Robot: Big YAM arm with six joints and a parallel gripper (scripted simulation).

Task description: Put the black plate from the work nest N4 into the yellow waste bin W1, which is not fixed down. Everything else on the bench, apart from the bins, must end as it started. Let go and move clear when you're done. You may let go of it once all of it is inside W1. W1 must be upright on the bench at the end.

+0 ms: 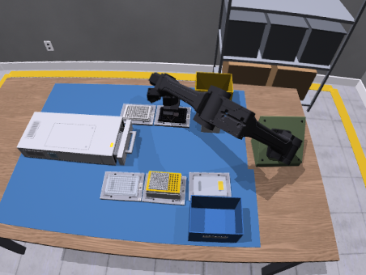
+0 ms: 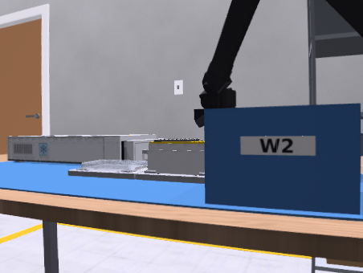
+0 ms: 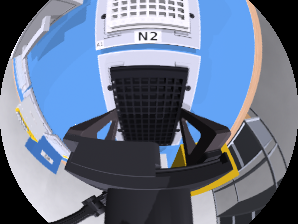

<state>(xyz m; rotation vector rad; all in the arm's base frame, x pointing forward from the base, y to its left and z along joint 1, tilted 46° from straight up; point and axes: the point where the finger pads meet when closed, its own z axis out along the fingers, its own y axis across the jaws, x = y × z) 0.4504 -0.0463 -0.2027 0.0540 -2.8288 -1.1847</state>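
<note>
The black plate is right at my hand. The rest, counted from my hand: yellow waste bin W1: 19 cm behind, 14 cm to the right, 2 cm above; then white plate: 17 cm ahead; then nest: 2 cm below.
</note>
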